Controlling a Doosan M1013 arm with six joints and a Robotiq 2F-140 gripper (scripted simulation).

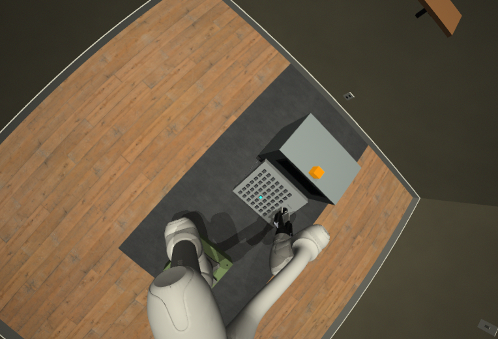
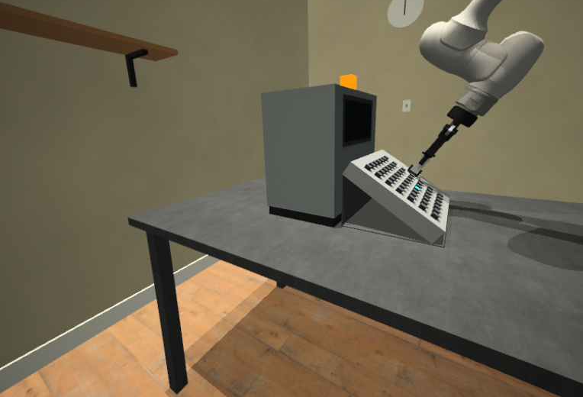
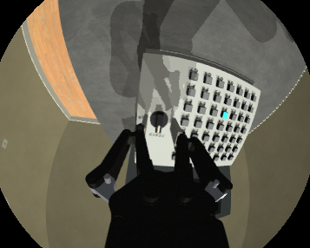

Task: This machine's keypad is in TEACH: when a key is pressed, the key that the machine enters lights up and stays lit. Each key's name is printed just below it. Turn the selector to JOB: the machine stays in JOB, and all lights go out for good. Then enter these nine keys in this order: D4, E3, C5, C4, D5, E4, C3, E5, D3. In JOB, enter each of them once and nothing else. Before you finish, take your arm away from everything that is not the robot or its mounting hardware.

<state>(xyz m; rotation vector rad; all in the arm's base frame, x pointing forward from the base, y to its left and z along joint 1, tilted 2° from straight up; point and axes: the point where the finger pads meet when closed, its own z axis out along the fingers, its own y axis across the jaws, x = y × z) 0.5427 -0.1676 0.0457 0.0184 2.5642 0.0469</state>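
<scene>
Right now the black selector knob is 2 cm ahead of my hand and 2 cm below it. Round my hand: keypad (4 cm ahead, 11 cm to the left, 7 cm below); key E4 (1 cm behind, 16 cm to the left, 5 cm below).
</scene>
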